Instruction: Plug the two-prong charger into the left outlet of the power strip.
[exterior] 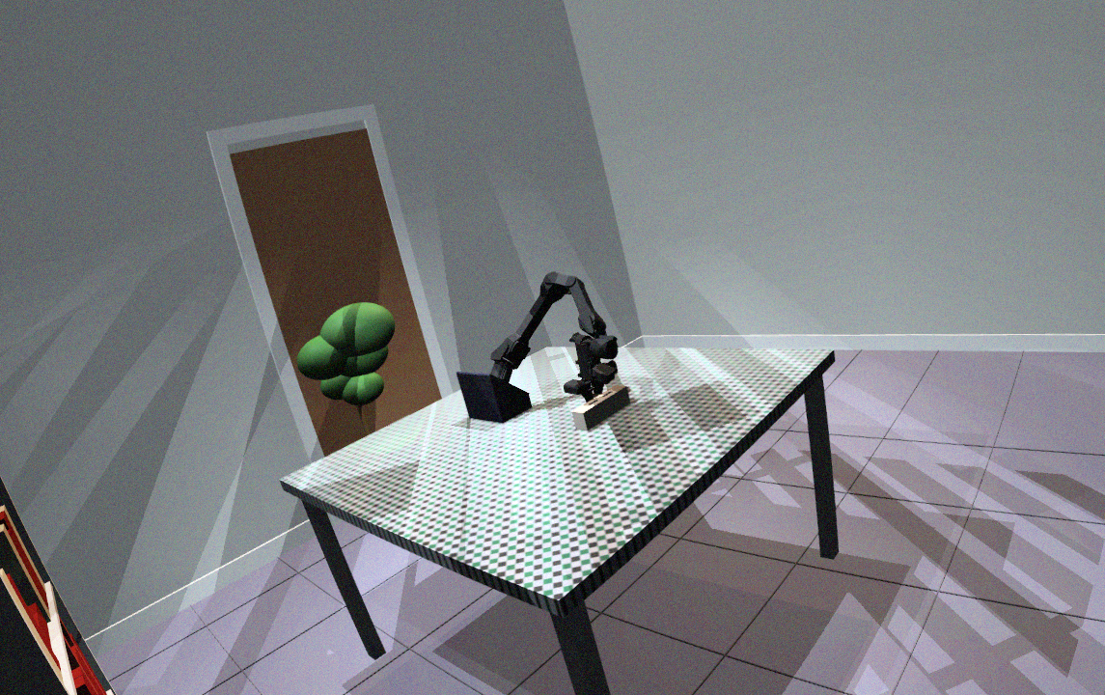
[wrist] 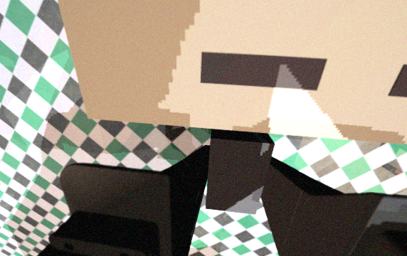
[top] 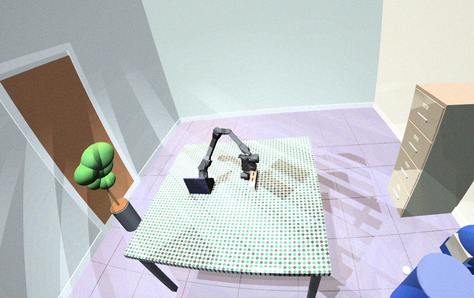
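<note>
The two-prong charger is 20 mm ahead of my gripper tip and 10 mm above it.
</note>
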